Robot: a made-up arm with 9 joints.
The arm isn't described. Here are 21 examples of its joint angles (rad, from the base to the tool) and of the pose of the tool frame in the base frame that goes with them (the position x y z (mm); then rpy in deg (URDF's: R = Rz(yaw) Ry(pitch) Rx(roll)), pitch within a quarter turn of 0, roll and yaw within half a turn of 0).
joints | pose
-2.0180 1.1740 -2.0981 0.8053 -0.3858 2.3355 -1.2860 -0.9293 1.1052 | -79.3 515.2 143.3 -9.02 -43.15 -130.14
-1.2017 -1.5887 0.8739 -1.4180 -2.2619 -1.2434 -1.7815 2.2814 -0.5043 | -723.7 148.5 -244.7 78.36 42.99 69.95
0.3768 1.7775 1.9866 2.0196 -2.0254 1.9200 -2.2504 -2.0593 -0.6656 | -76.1 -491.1 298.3 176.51 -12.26 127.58
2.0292 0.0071 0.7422 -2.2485 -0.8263 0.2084 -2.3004 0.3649 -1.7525 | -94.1 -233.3 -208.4 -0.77 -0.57 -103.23
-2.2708 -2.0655 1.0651 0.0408 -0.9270 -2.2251 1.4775 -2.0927 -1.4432 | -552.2 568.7 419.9 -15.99 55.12 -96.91
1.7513 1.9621 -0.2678 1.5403 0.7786 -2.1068 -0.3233 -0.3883 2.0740 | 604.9 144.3 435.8 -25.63 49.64 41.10
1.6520 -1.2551 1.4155 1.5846 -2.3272 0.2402 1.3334 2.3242 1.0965 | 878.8 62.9 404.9 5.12 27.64 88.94
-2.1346 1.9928 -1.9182 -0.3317 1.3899 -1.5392 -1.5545 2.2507 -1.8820 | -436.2 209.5 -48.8 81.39 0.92 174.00
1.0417 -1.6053 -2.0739 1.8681 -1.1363 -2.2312 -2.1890 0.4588 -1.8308 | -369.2 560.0 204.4 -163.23 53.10 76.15
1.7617 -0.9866 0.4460 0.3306 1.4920 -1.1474 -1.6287 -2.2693 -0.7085 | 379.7 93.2 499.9 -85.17 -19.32 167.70
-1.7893 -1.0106 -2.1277 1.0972 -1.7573 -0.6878 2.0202 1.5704 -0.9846 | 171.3 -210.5 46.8 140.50 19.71 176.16
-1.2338 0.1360 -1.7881 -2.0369 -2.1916 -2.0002 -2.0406 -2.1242 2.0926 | 181.7 345.7 282.8 56.94 -20.17 159.06
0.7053 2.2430 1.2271 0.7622 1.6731 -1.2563 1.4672 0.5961 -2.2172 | 343.6 -683.9 -68.7 18.40 15.46 -1.35
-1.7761 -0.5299 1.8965 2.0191 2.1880 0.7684 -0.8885 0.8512 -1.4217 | -466.1 -117.9 228.6 91.44 -28.19 -98.05
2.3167 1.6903 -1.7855 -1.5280 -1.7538 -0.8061 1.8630 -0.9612 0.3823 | 291.3 -181.4 426.4 -83.92 -47.94 -156.80
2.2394 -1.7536 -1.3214 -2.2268 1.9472 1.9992 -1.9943 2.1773 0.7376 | 172.5 -344.1 648.5 -80.73 -7.11 22.01
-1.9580 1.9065 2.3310 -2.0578 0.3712 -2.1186 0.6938 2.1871 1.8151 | -135.8 241.4 359.3 -88.38 -4.36 -27.81
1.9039 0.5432 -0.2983 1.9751 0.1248 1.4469 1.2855 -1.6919 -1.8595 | -77.6 130.9 -315.6 100.48 -20.59 112.99
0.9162 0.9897 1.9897 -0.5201 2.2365 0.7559 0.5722 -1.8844 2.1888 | 706.4 -421.8 133.8 171.09 -12.57 -54.21
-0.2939 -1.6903 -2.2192 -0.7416 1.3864 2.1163 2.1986 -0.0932 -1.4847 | -443.2 163.4 541.3 -70.21 31.70 -145.58
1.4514 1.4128 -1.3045 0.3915 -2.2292 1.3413 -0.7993 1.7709 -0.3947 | 286.3 294.9 -88.7 132.21 49.08 -54.34
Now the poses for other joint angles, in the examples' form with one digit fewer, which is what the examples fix.
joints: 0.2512 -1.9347 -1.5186 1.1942 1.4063 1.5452 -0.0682 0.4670 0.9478
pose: 225 -24 500 14.2 -67.0 69.5
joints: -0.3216 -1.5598 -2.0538 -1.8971 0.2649 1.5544 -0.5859 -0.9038 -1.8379
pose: -38 271 -150 110.8 11.9 52.1
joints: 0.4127 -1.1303 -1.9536 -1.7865 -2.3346 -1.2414 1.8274 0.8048 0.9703
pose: 235 380 605 -107.3 16.3 4.9
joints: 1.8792 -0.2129 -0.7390 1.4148 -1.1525 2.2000 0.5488 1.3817 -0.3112
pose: -93 -130 -156 43.5 -3.0 -150.4
